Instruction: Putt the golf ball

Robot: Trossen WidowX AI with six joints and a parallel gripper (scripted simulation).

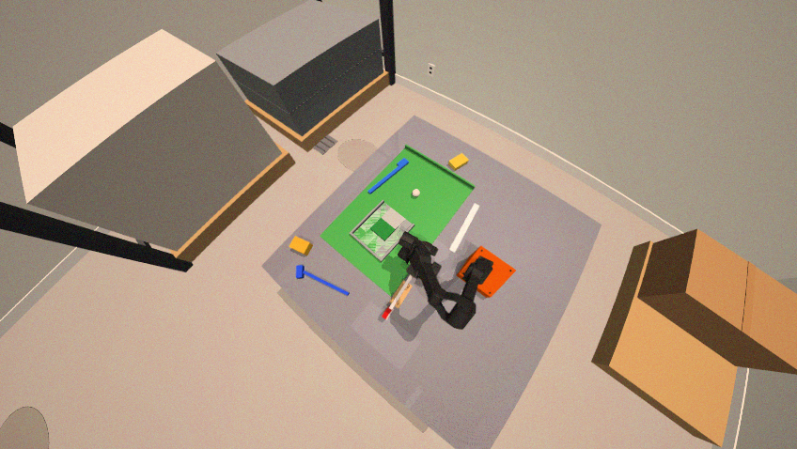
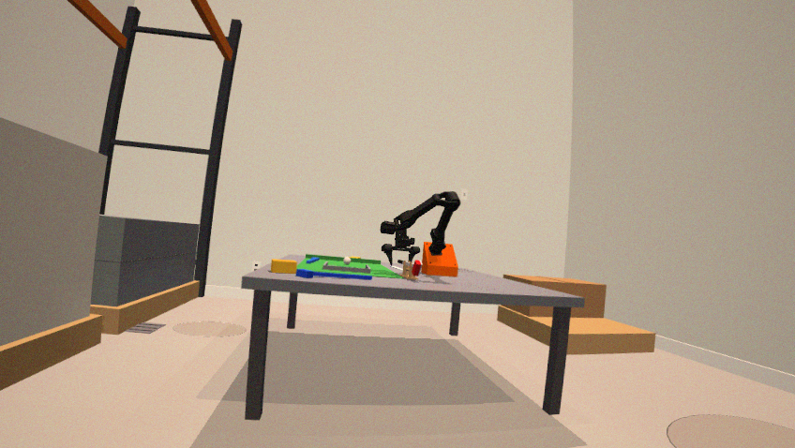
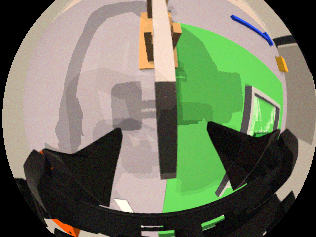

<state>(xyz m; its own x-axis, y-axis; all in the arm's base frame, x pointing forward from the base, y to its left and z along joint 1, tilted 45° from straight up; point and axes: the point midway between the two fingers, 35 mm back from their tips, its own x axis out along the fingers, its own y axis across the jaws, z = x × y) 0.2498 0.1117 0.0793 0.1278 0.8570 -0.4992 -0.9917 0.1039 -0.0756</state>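
My gripper tip is now 110 mm to the right of the red putter and 20 mm below it. From my gripper tip the other things lie so: white bar: 110 mm behind, 320 mm to the right, 40 mm below; then wooden putter stand: 130 mm to the left, 10 mm below; then green mat: 230 mm ahead, 230 mm to the right, 40 mm below.
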